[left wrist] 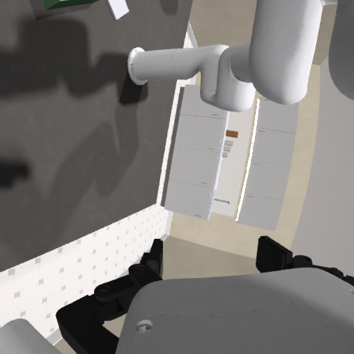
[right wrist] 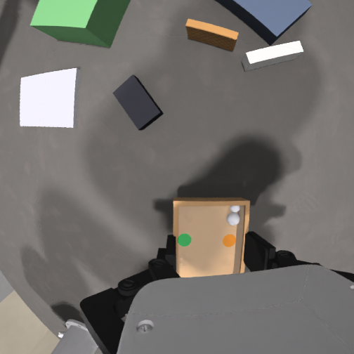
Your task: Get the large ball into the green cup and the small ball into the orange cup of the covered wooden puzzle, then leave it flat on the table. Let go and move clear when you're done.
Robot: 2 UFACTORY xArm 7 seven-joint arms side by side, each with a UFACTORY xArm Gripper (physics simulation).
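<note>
The wooden puzzle is a shallow tan box, held above the table in the right wrist view. A green cup is near its left wall and an orange cup is toward its right wall. The large ball is near the right wall, beyond the orange cup and outside it. The small ball touches or nearly touches it, in the far right corner. My right gripper is shut on the puzzle's two side walls. My left gripper is open and empty, away from the puzzle, which does not show in the left wrist view.
On the dark table lie a green block, a white slab, a black block, an orange block, a white bar and a blue block. A white robot arm stands at the table edge.
</note>
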